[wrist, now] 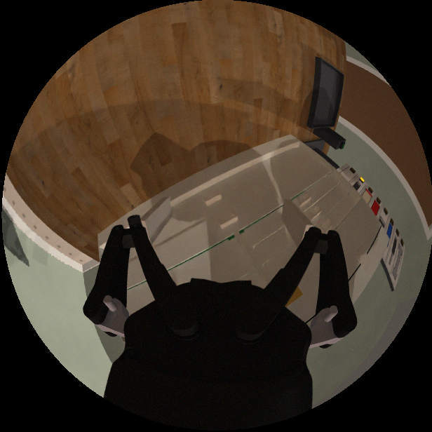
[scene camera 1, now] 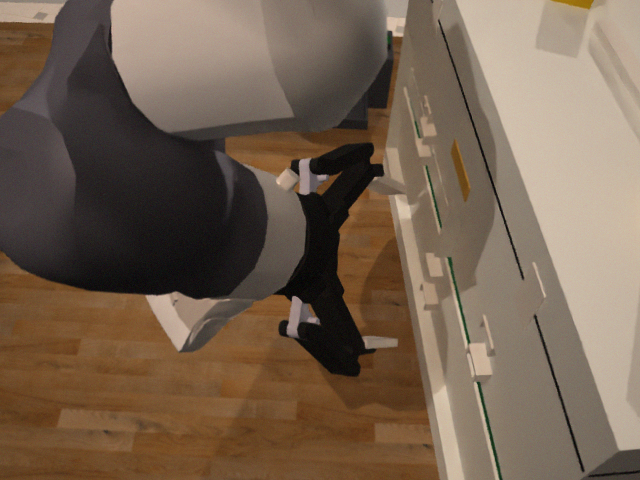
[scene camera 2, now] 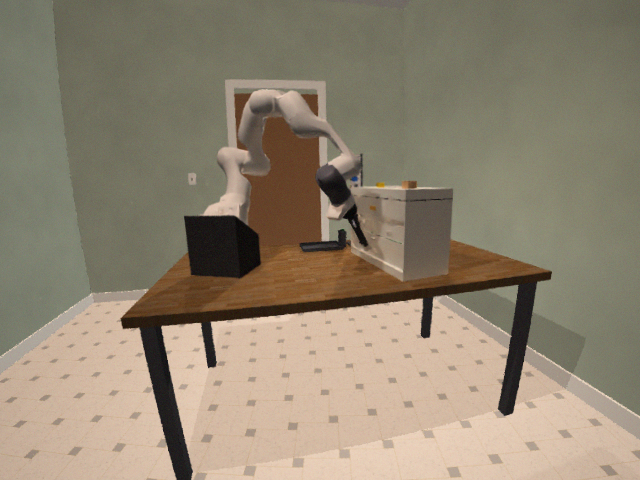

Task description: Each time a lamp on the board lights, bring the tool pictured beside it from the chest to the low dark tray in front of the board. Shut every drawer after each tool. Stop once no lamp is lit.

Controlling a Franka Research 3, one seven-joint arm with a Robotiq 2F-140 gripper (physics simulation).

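The white chest (scene camera 1: 568, 155) (scene camera 2: 426, 237) stands at the right; its drawer fronts look about flush. My gripper (scene camera 1: 388, 263) (scene camera 2: 366, 242) (wrist: 226, 207) is open and empty, low in front of the chest's front. Two small pale handles (scene camera 1: 434, 264) (wrist: 213, 200) lie between the lines of its spread fingertips, a little apart from them. The low dark tray (scene camera 1: 355, 118) (scene camera 2: 320, 246) (wrist: 327, 97) is farther back; the arm covers much of it in scene camera 1. On the board (wrist: 395, 260) one lamp (wrist: 362, 179) glows yellow; the picture beside it is too small to tell.
A small dark block with a green top (scene camera 1: 389, 38) (scene camera 2: 341, 237) (wrist: 330, 137) stands beside the tray. A black box (scene camera 2: 222, 245) stands at the table's left. A yellow thing (scene camera 1: 573, 2) (scene camera 2: 380, 184) and an orange-brown block (scene camera 2: 408, 184) lie on the chest.
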